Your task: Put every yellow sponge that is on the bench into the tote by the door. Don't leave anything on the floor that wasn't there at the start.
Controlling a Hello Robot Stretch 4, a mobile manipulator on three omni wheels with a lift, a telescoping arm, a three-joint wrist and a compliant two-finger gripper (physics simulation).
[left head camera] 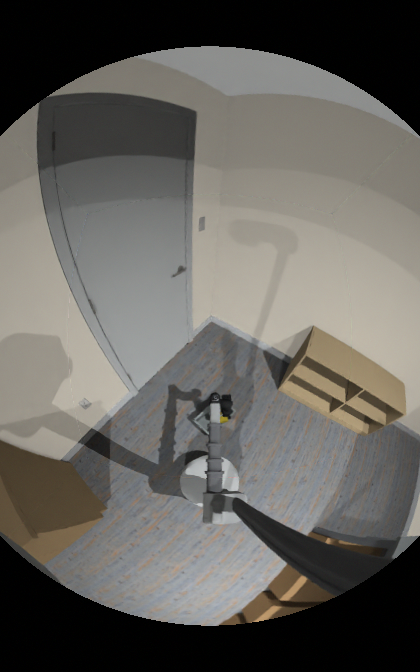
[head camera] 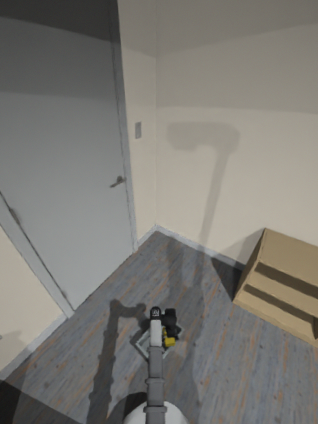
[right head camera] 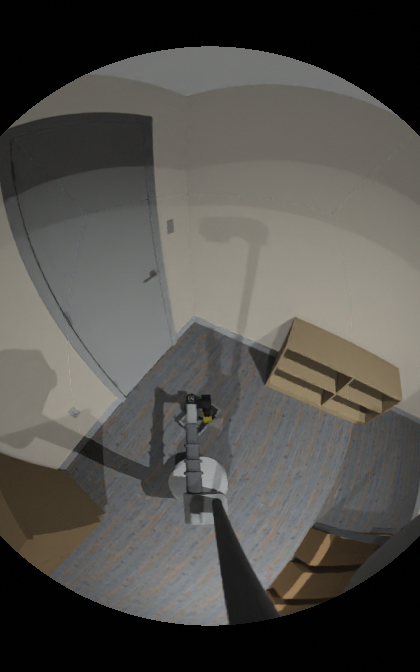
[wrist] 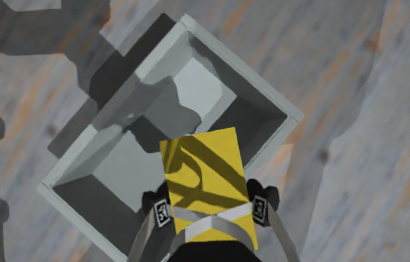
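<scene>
A yellow sponge [wrist: 205,167] [head camera: 169,341] [left head camera: 223,420] [right head camera: 207,419] is held between the two fingertips of my gripper [wrist: 210,195], which is shut on it. In the wrist view the sponge overlaps the lower right part of the grey tote [wrist: 93,129] and stands above it. The tote's inside floor that shows is bare; the part under the sponge and gripper is hidden. In the head view the tote [head camera: 142,348] lies on the floor under my arm, partly covered by it. The bench and any sponges on it cannot be made out.
A grey door [head camera: 65,150] [left head camera: 135,250] is at the left, beyond the tote. A tan shelf unit [head camera: 292,250] [left head camera: 360,357] [right head camera: 347,347] stands against the wall at the right. A brown piece of furniture [left head camera: 60,500] is at the lower left. My round white base [left head camera: 190,480] is close to the tote.
</scene>
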